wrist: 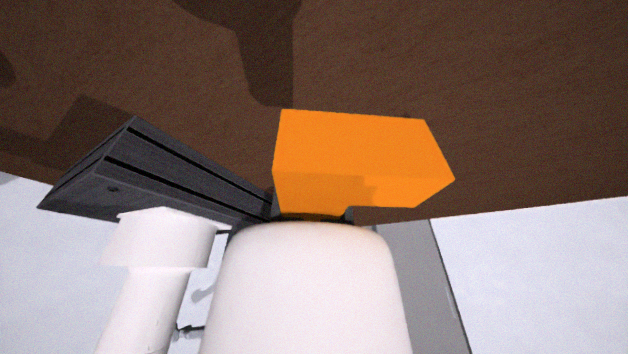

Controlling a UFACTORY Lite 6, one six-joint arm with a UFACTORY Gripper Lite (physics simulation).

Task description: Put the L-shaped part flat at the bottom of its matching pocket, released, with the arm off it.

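Where they show: hand, tool point: [311, 205]; arm's base, link origin: [181, 220].
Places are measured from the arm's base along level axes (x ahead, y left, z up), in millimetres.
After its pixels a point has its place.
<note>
The orange L-shaped part [350, 150] {x 332, y 147, z 45 mm} is in the middle of the wrist view, with its wide body away from the gripper and a narrower section running down between the fingers. My gripper [312, 216] {x 304, y 114, z 50 mm} is shut on that narrower section; its dark fingertips show at either side, mostly hidden behind the white rounded housing. The part is held above the brown table top, and a dark shadow lies beyond it. The matching pocket does not show in this view.
A dark grey slotted block [165, 172] {x 101, y 98, z -25 mm} lies on the brown table top [500, 90] {x 470, y 37, z -74 mm} at the left. The white arm base [150, 300] {x 32, y 18, z 116 mm} shows below it. The table's edge runs across the view, with a grey panel [425, 290] beyond it at the lower right.
</note>
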